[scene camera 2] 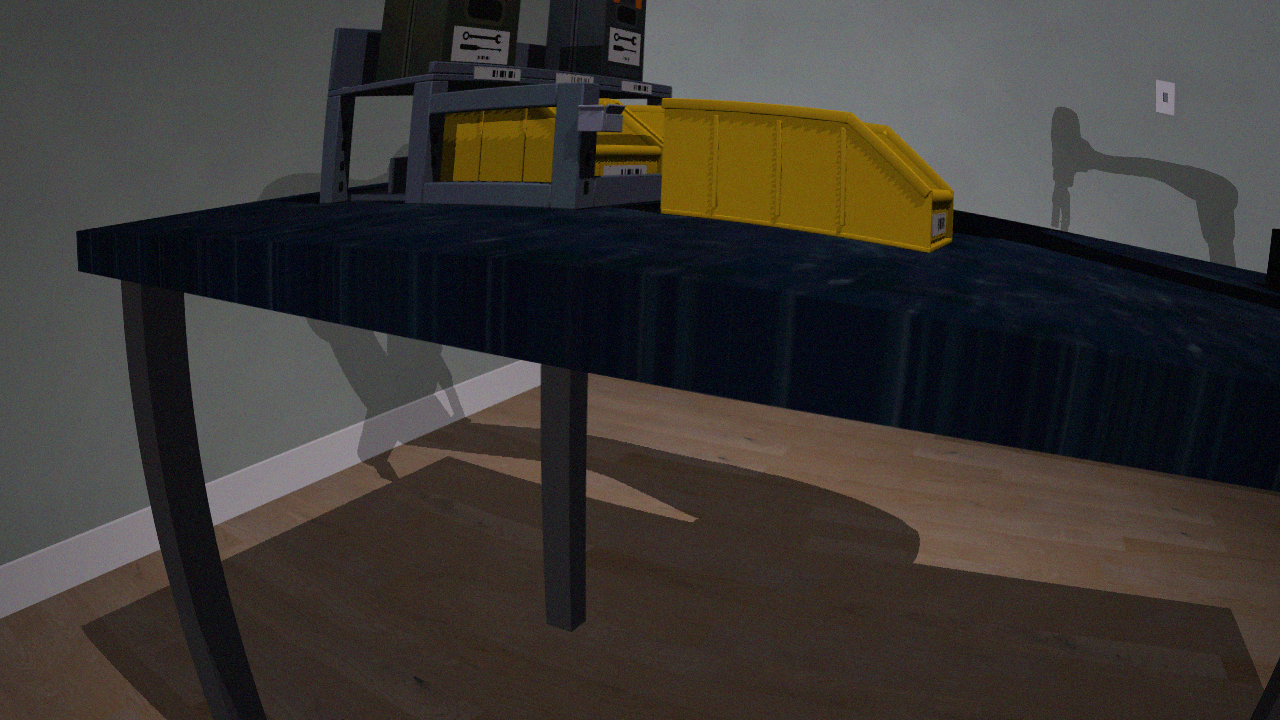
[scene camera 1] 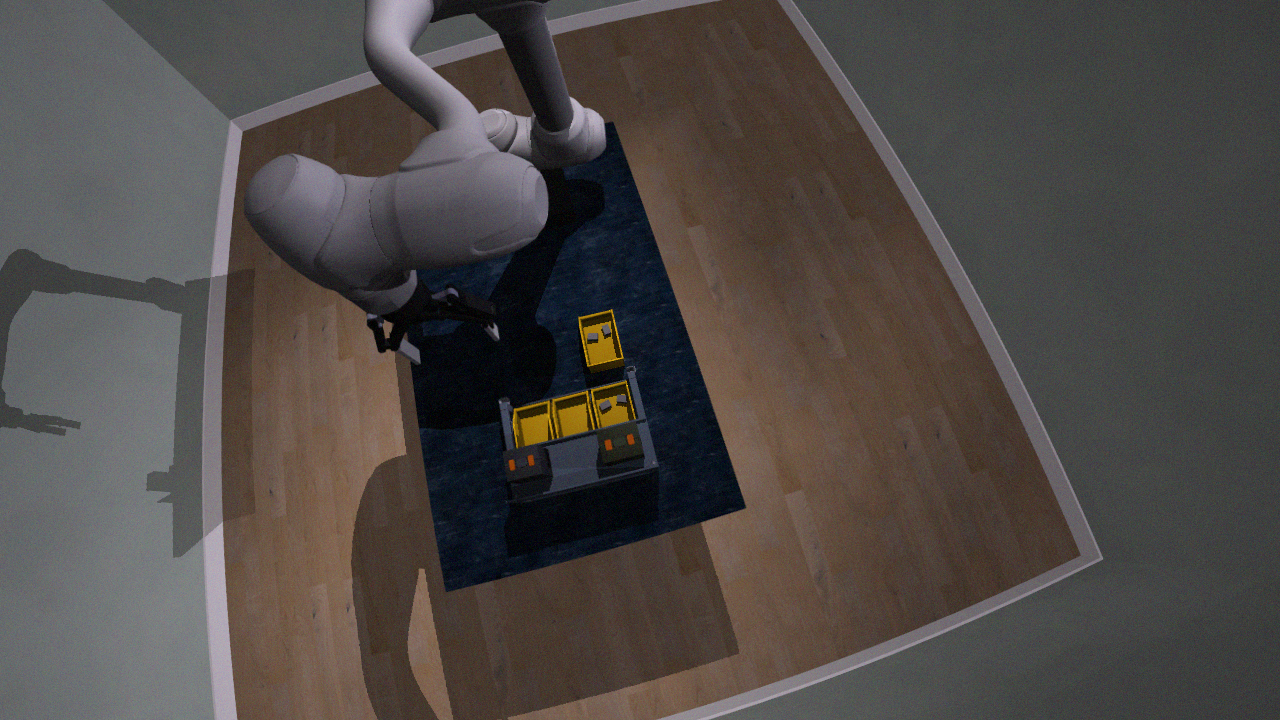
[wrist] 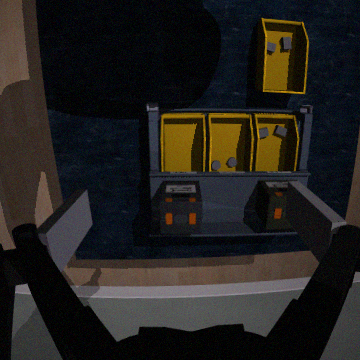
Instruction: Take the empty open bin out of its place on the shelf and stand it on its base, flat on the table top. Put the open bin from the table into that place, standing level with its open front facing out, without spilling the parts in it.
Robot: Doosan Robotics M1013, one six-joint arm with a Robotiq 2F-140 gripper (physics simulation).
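Places are measured from the arm's base along level axes (x right, y back, z down), in centimetres.
Pixels of known places: gripper, between the fingertips: [scene camera 1: 456, 345] [wrist: 187, 203].
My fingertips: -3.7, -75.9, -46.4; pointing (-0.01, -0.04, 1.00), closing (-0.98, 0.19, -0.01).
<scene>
For each thing: its top centre in the pictures, then the offset to it from my fingertips, as dx, dy, dz. "spot": a spot on its surface instead.
- empty yellow bin, a spot on its surface: [wrist: 179, 145] spot: -0.4, -8.4, +53.2
- middle bin, a spot on its surface: [wrist: 227, 140] [scene camera 1: 578, 421] spot: -12.3, -5.3, +53.2
- right bin, a spot on its surface: [wrist: 275, 152] spot: -25.7, -6.5, +53.2
- table's open bin, a spot on its surface: [scene camera 2: 760, 170] spot: -26.0, +16.1, +50.8
- dark grey case, centre of its top: [wrist: 180, 218] [scene camera 1: 521, 462] -2.0, -17.8, +31.7
- dark green case, centre of its top: [wrist: 289, 212] [scene camera 1: 619, 442] -24.9, -14.9, +34.2
The empty yellow bin [scene camera 1: 531, 426] [wrist: 179, 145] sits in the left place of the grey shelf [scene camera 1: 575, 463] [scene camera 2: 567, 147] [wrist: 227, 200], as seen in the wrist view. Beside it sit a middle bin [scene camera 1: 572, 415] [wrist: 227, 140] with two round parts and a right bin [scene camera 1: 613, 413] [wrist: 275, 152] with two grey blocks. The table's open bin [scene camera 1: 601, 351] [scene camera 2: 760, 170] [wrist: 281, 65] holds two grey blocks and stands upright in front of the shelf's right end. My gripper [scene camera 1: 453, 343] [wrist: 187, 203] is open and empty, high above the table; scene camera 2 does not show it.
A dark grey case [scene camera 1: 528, 472] [scene camera 2: 583, 40] [wrist: 180, 209] and a dark green case [scene camera 1: 620, 449] [scene camera 2: 416, 40] [wrist: 270, 220] stand on the shelf's top board. Posts rise at both front corners of the shelf. The dark blue table [scene camera 1: 693, 470] [scene camera 2: 447, 259] carries everything.
</scene>
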